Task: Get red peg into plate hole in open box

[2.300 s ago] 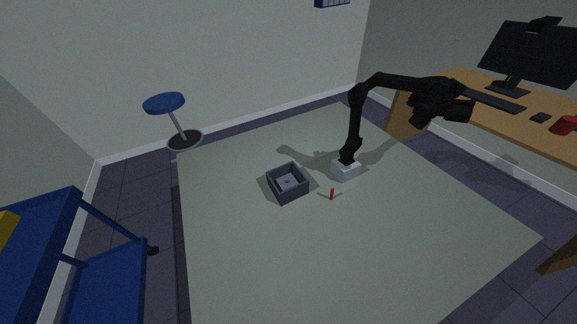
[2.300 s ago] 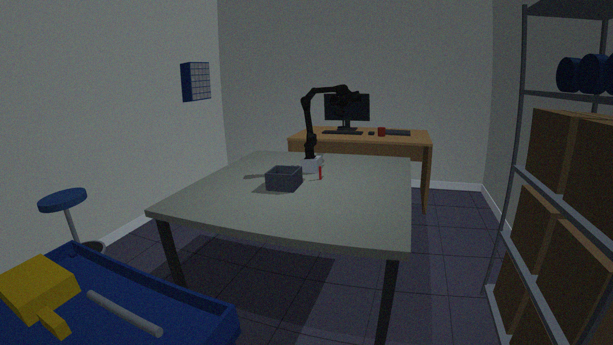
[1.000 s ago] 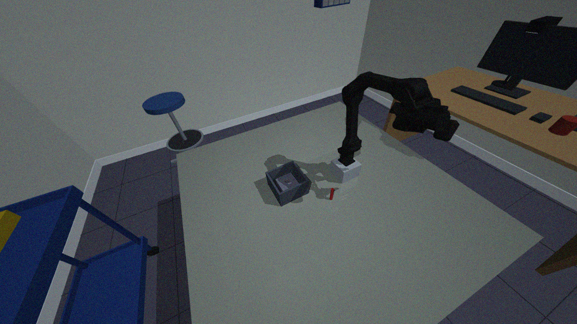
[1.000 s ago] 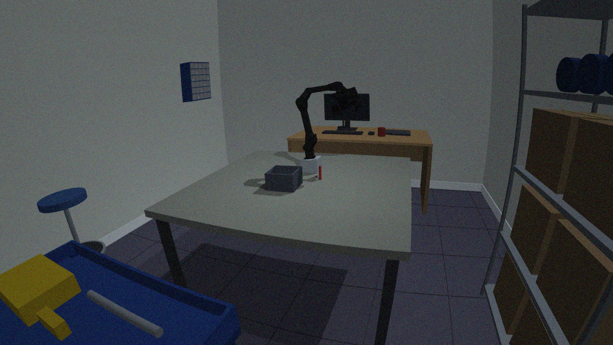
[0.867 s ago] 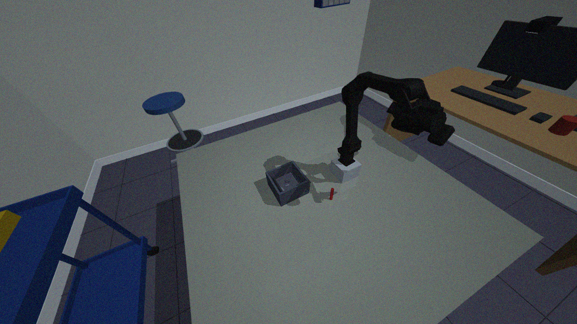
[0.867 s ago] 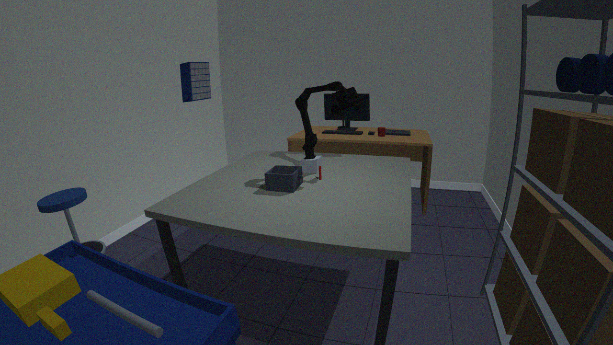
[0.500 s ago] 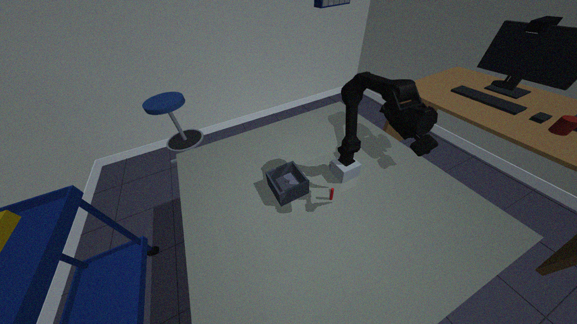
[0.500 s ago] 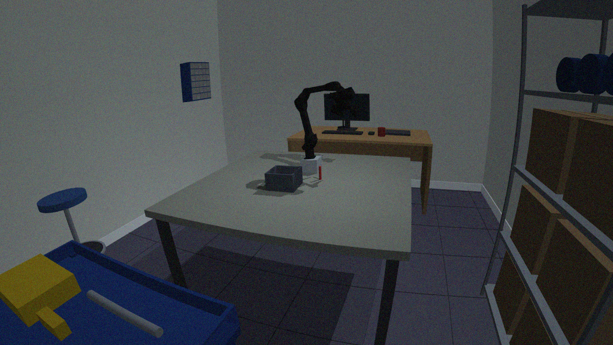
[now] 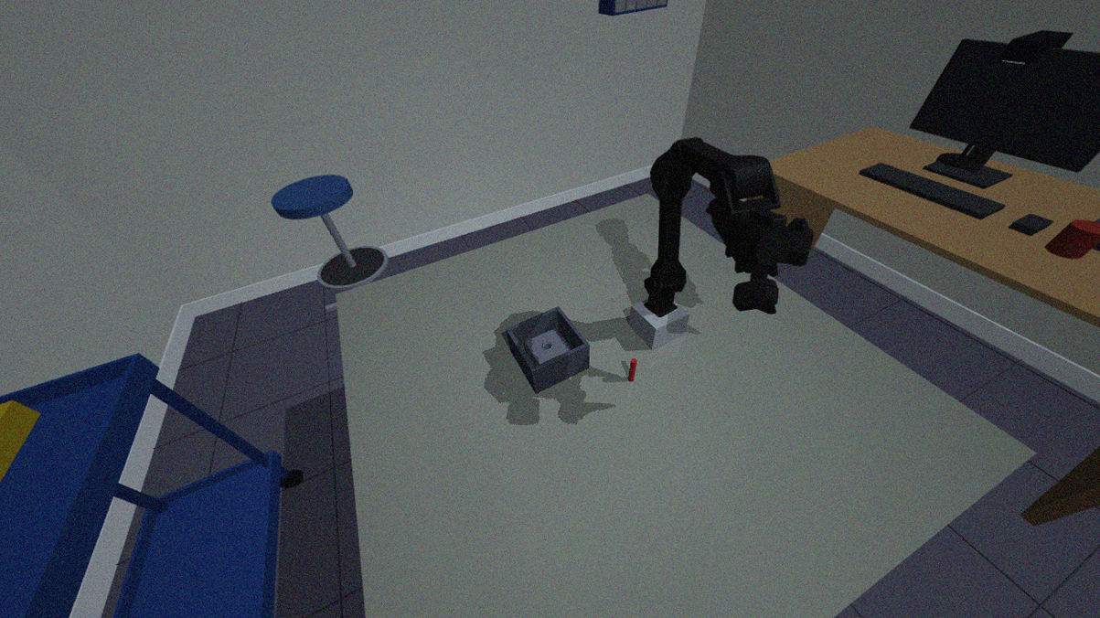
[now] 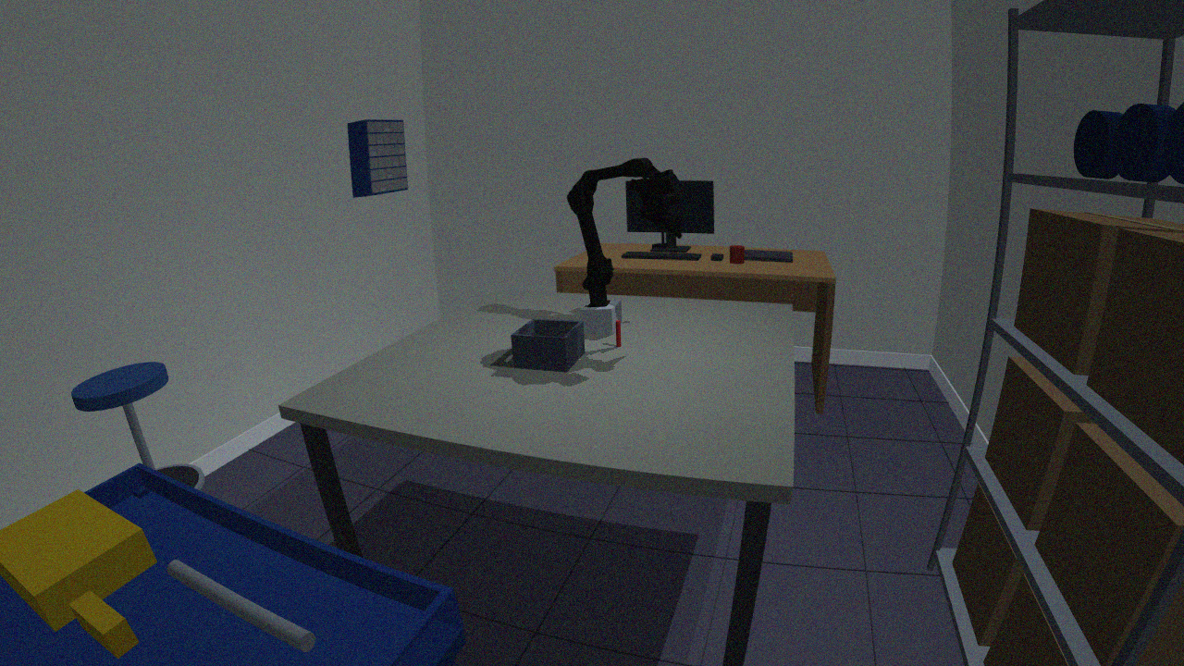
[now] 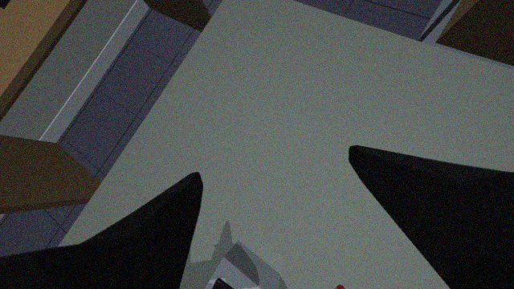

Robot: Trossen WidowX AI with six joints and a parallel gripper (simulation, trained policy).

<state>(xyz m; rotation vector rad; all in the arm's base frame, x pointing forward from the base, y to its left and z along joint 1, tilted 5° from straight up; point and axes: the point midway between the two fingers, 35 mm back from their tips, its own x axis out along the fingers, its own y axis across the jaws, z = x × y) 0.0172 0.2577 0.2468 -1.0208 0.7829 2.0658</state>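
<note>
Now: the red peg 18 cm ahead of my gripper tip, 15 cm to the right of it and 28 cm below it. Also, from my gripper tip: dark box (32 cm ahead, 32 cm to the right, 29 cm below); pale plate (32 cm ahead, 32 cm to the right, 28 cm below).
</note>
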